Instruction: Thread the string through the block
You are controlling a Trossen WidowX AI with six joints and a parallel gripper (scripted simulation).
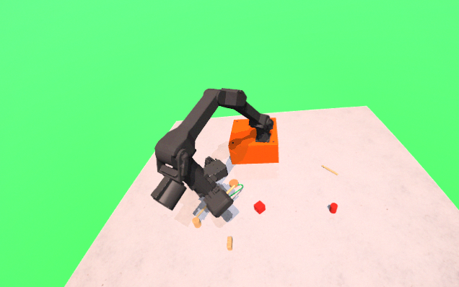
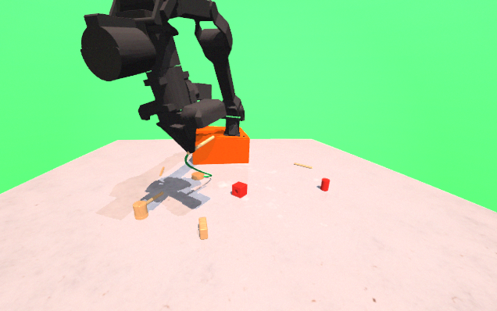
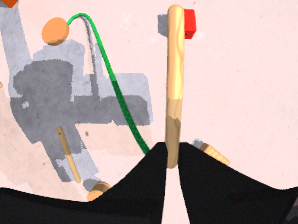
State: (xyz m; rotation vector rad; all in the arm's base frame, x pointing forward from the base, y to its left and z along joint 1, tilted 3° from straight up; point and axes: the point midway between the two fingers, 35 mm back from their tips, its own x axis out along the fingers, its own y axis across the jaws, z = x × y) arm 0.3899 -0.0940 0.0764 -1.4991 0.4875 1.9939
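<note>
My gripper tip is 130 mm above the small wooden block, 70 mm short of it and 30 mm to the right of it. From my gripper tip the other things lie so: thin wooden stick (10 mm to the left, 10 mm behind, 10 mm above); red cube (120 mm below, 100 mm to the left, 80 mm behind); wooden cylinder (120 mm below, 110 mm to the right, 20 mm ahead).
</note>
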